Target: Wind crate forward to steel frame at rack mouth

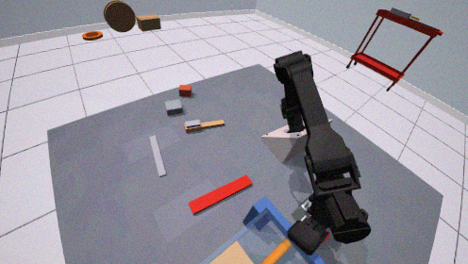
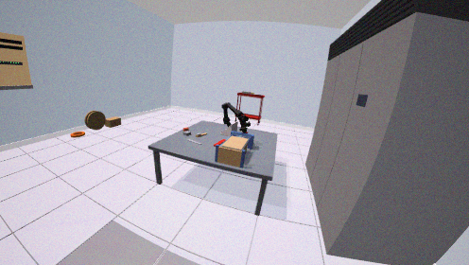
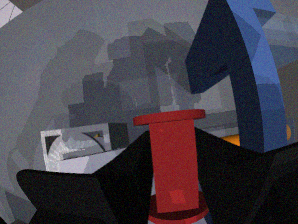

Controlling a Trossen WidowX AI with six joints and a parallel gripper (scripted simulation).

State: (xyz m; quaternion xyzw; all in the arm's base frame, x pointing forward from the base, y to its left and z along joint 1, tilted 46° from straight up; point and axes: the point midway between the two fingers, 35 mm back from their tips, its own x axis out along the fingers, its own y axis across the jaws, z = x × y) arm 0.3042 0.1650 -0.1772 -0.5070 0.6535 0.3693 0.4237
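My gripper tip is now 4 cm past the winch handle, 2 cm to the left of it and 3 cm above it. Round my gripper tip: red knob: 2 cm to the right; then hand winch: 12 cm behind, 3 cm to the right, 10 cm below; then blue frame: 6 cm ahead, 4 cm to the right, 3 cm below.
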